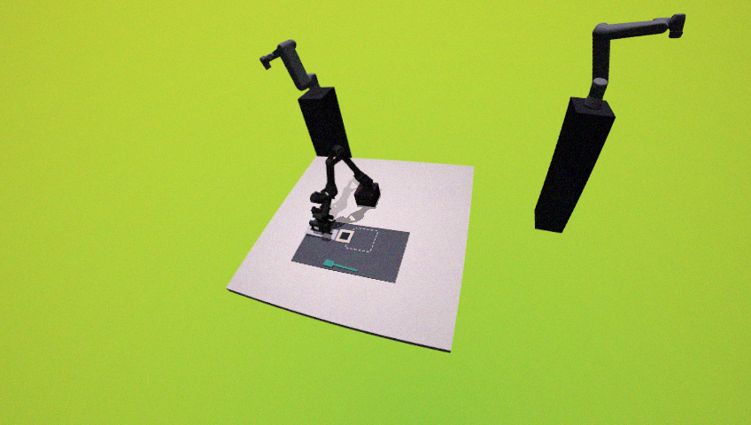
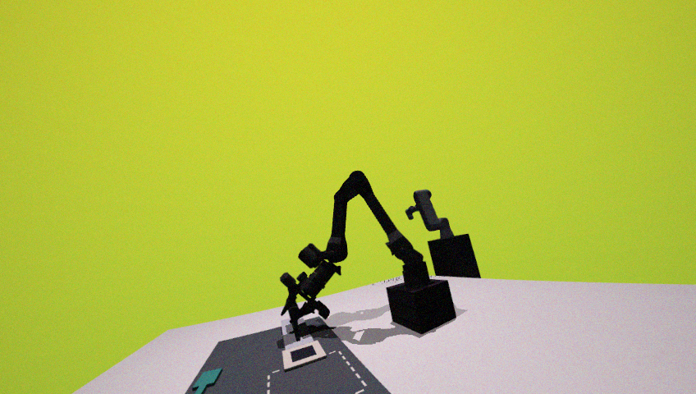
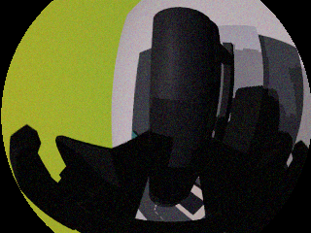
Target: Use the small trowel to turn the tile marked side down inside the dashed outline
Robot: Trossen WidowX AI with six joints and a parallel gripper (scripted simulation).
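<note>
The tan tile is 140 mm to the left of my gripper tip, 50 mm below it and 30 mm behind it. Also, from my gripper tip: teal tool-shaped piece 180 mm to the left, 170 mm ahead, 50 mm below; small trowel 30 mm behind, 10 mm below; dark mat 200 mm to the left, 80 mm below, 30 mm ahead.
</note>
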